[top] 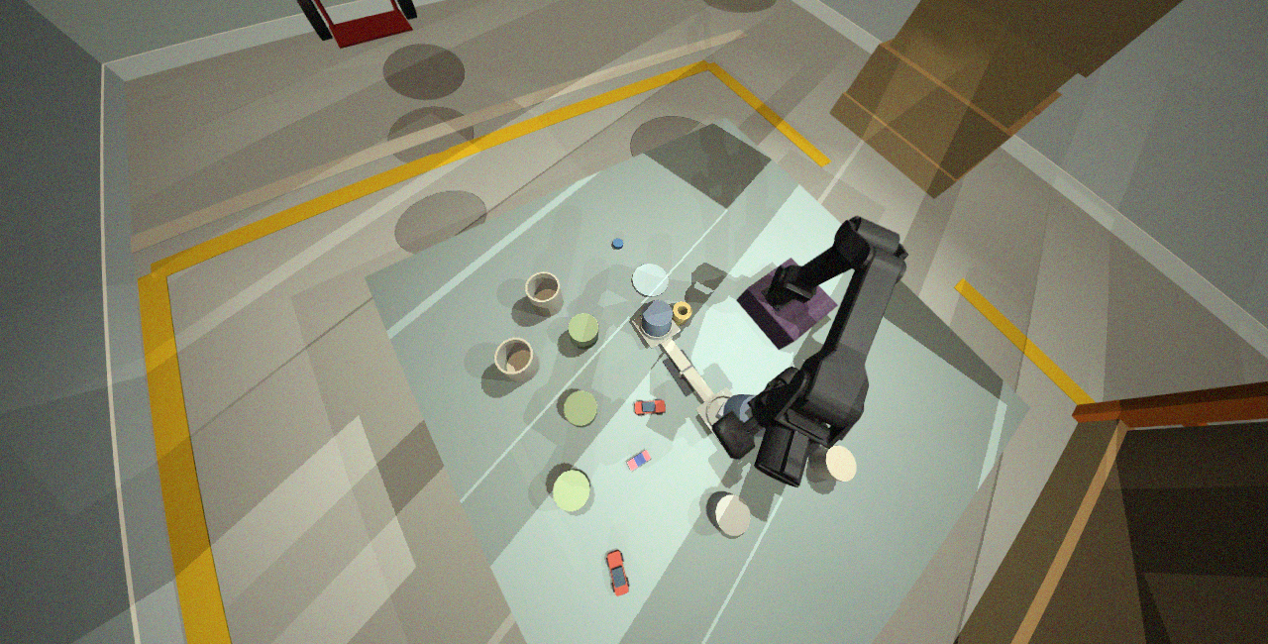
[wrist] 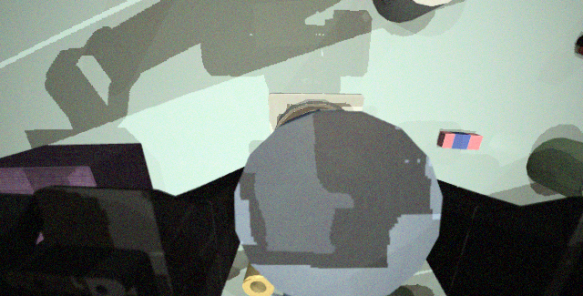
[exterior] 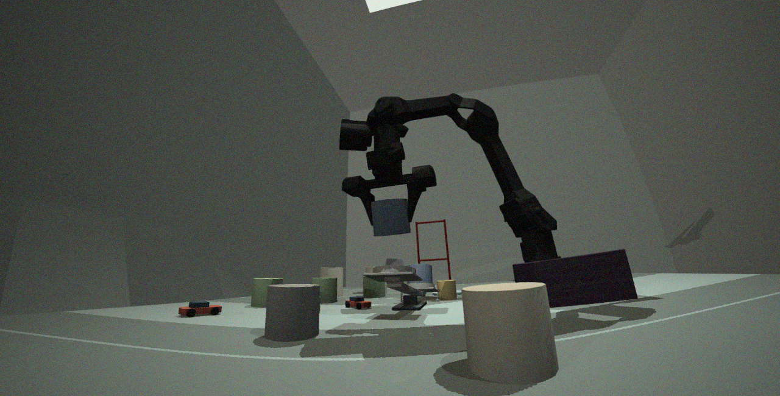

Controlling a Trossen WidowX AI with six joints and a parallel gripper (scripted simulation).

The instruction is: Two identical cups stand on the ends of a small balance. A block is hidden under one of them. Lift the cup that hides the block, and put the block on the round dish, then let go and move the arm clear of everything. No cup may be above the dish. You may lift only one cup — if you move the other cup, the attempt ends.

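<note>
My gripper tip is 80 mm above the pale grey block and 10 mm to the left of it. Also, from my gripper tip: pale round dish 390 mm to the right, 170 mm below, 60 mm behind; then pink-and-blue block 200 mm ahead, 160 mm below, 30 mm to the right; then yellow tape roll 260 mm to the right, 150 mm below, 70 mm behind.
</note>
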